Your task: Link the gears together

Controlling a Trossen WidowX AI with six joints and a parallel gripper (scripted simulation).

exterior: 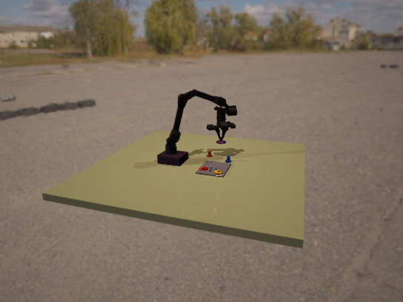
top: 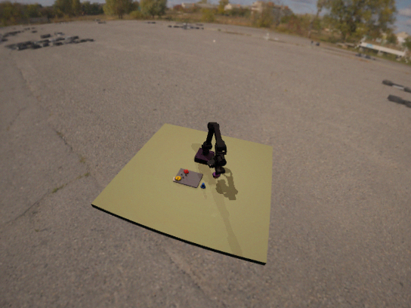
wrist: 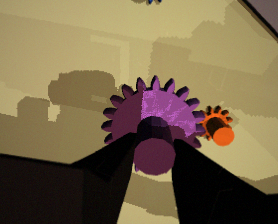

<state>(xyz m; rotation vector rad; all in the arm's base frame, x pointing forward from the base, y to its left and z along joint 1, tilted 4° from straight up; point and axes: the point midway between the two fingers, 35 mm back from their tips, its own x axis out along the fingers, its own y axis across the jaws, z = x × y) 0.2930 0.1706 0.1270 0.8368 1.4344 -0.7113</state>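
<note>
Now: gripper tip 270 mm to the left of the red gear, 110 mm above it and 30 mm past it. The rest, counted from my gripper tip: blue gear: 110 mm below, 80 mm to the right, 70 mm ahead; purple gear: 10 mm below; orange gear: 110 mm below, 80 mm behind, 20 mm to the right.
</note>
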